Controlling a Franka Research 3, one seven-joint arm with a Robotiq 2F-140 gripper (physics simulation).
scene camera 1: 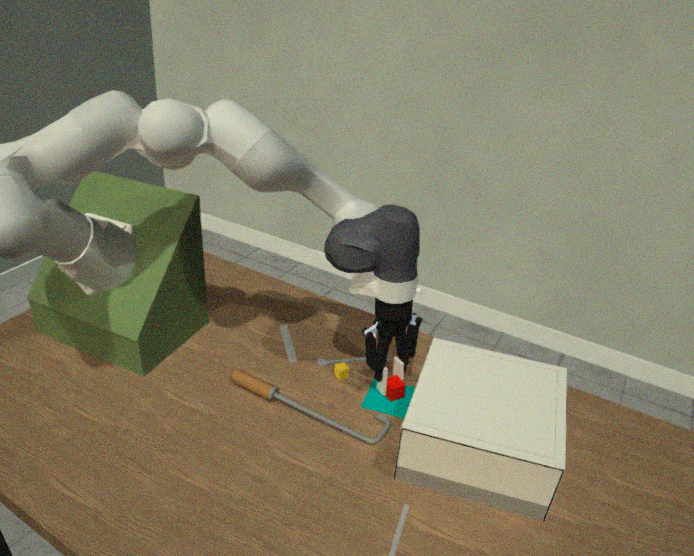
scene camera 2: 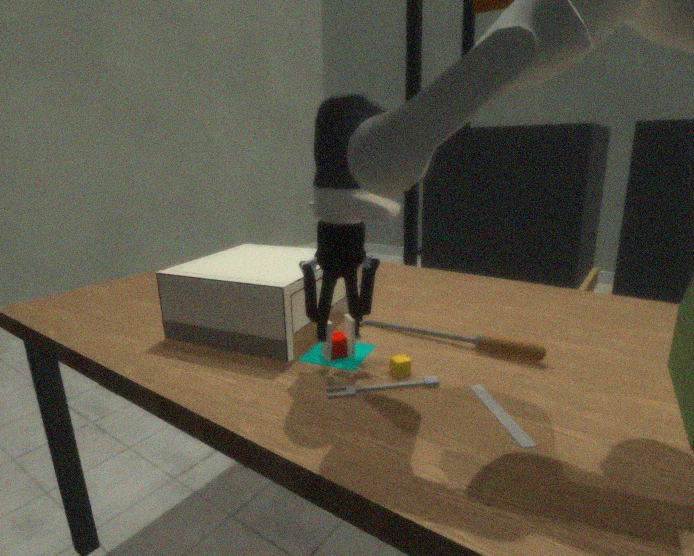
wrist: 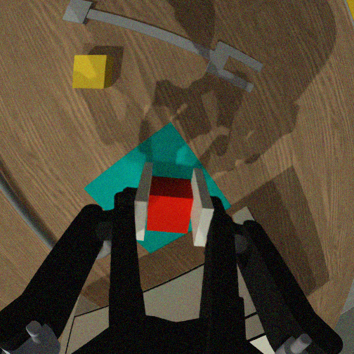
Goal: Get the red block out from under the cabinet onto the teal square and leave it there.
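Observation:
The red block (scene camera 1: 396,389) (scene camera 2: 338,347) (wrist: 170,215) is outside the cabinet (scene camera 1: 486,399) (scene camera 2: 231,266) (wrist: 175,295), beside its near side, over the middle of the teal square (scene camera 1: 373,399) (scene camera 2: 362,350) (wrist: 115,180). My gripper (scene camera 1: 391,379) (scene camera 2: 338,340) (wrist: 171,180) points straight down and is shut on the red block, with one pale pad on each side of it. The pad tips are down at the level of the square. The block looks upright and at the square's surface; whether a thin gap lies under it I cannot tell.
A hooked rod with a wooden handle (scene camera 1: 251,384) (scene camera 2: 509,348) lies beside the square. A yellow block (scene camera 1: 341,371) (scene camera 2: 400,366) (wrist: 90,72) and a grey forked tool (scene camera 2: 385,386) (wrist: 145,31) lie nearby. A grey strip (scene camera 1: 288,342) (scene camera 2: 502,415) and a green wedge-shaped body (scene camera 1: 115,312) stand farther off.

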